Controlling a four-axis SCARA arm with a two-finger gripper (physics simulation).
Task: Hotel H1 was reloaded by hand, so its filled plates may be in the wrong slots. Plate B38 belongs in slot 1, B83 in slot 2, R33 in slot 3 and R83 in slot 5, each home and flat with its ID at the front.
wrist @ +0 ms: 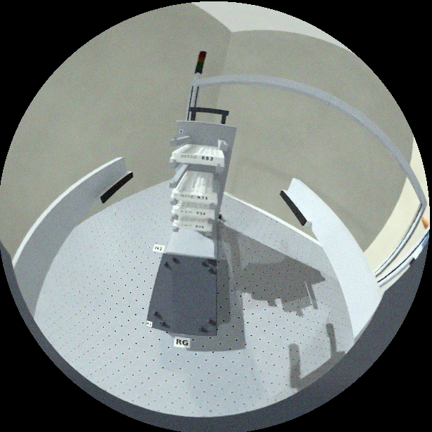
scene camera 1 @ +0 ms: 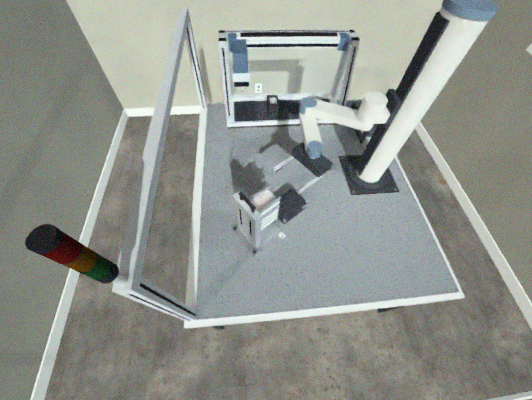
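Where they show: gripper, fingertip midpoint: (scene camera 1: 285, 180); arm's base, origin of the base link: (scene camera 1: 366, 174).
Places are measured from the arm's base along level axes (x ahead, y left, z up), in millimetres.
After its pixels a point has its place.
Hotel H1 (scene camera 1: 246, 218) @[x 755, y 379, z 250 mm] (wrist: 212, 131) stands upright on the perforated table. In the wrist view its front faces the camera. A top plate (wrist: 197, 157) sits apart; its label looks like R83 or B83. Below it are a bare rail pair, then an upper plate (wrist: 194, 195), a middle plate (wrist: 194, 212) and a low plate (wrist: 192, 226), close together. These labels are too blurred to read surely. The plates look roughly flat, labels forward. My gripper (scene camera 1: 297, 174) (wrist: 208, 169) is open and empty, some way in front of the hotel and above the table.
A dark square stand (scene camera 1: 292, 205) @[x 513, y 227, z 73 mm] (wrist: 192, 300), labelled RG, is directly in front of the hotel. A black handle (wrist: 210, 111) tops the hotel. A fence frame (scene camera 1: 159, 135) @[x 1007, y 262, z 620 mm] runs along the left, and a gantry frame (scene camera 1: 290, 39) @[x 445, y -624, z 496 mm] stands at the back. The arm's column (scene camera 1: 407, 97) @[x 65, y 39, z 571 mm] is at the right.
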